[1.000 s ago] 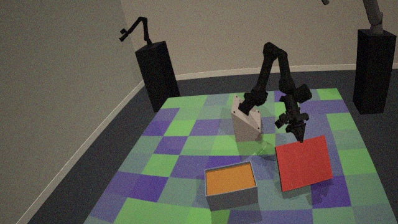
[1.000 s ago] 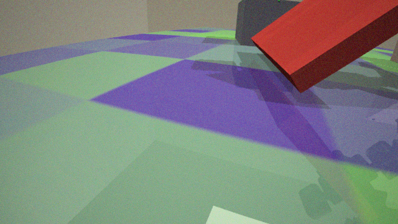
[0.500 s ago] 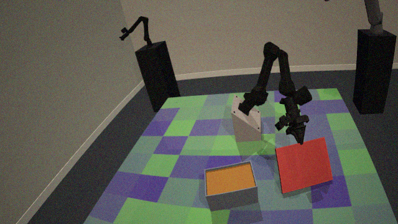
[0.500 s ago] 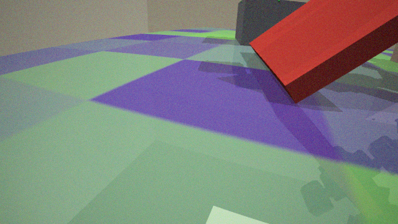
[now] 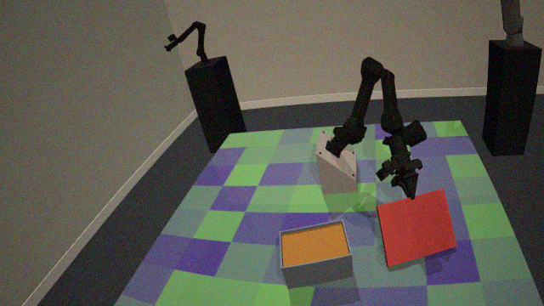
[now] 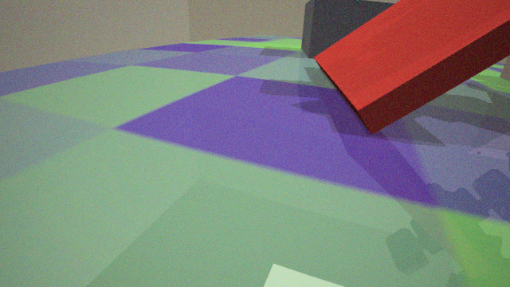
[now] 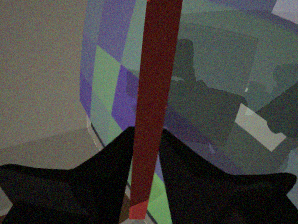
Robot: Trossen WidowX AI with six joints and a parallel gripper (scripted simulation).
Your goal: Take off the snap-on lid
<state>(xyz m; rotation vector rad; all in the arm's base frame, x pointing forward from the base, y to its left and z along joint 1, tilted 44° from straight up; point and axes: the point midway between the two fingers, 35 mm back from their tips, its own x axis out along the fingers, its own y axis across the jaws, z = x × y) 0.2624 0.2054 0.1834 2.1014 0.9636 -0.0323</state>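
Right now my gripper tip is 7 cm short of the red lid, 2 cm to the right of it and 5 cm above it. Also, from my gripper tip: grey storage box: 15 cm ahead, 29 cm to the right, 7 cm below.
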